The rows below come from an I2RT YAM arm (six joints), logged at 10 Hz.
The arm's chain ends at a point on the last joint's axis. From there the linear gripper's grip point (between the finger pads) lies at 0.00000 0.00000 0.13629 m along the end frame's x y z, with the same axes.
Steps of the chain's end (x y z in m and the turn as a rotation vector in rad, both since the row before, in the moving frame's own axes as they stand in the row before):
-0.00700, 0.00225, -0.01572, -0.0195, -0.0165, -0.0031
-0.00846, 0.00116, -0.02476, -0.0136, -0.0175, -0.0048
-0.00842, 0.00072, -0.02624, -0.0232, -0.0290, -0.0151
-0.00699, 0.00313, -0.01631, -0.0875, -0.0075, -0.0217
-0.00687, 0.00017, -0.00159, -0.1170, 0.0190, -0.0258
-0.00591, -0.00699, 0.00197, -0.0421, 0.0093, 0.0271
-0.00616, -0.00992, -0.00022, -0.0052, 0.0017, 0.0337
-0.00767, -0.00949, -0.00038, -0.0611, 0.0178, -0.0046
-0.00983, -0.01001, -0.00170, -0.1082, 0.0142, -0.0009
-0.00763, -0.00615, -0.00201, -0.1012, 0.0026, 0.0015
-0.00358, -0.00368, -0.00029, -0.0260, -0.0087, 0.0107
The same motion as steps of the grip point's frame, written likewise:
-0.00924, 0.00491, -0.01576, -0.0195, -0.0165, -0.0031
-0.01084, 0.00302, -0.02479, -0.0136, -0.0175, -0.0048
-0.01235, 0.00391, -0.02633, -0.0232, -0.0290, -0.0151
-0.00788, 0.01505, -0.01684, -0.0875, -0.0075, -0.0217
-0.00408, 0.01604, -0.00255, -0.1170, 0.0190, -0.0258
-0.00472, -0.00124, 0.00184, -0.0421, 0.0093, 0.0271
-0.00594, -0.00921, -0.00022, -0.0052, 0.0017, 0.0337
-0.00523, -0.00117, -0.00066, -0.0611, 0.0178, -0.0046
-0.00789, 0.00471, -0.00251, -0.1082, 0.0142, -0.0009
-0.00729, 0.00762, -0.00271, -0.1012, 0.0026, 0.0015
-0.00478, -0.00014, -0.00034, -0.0260, -0.0087, 0.0107

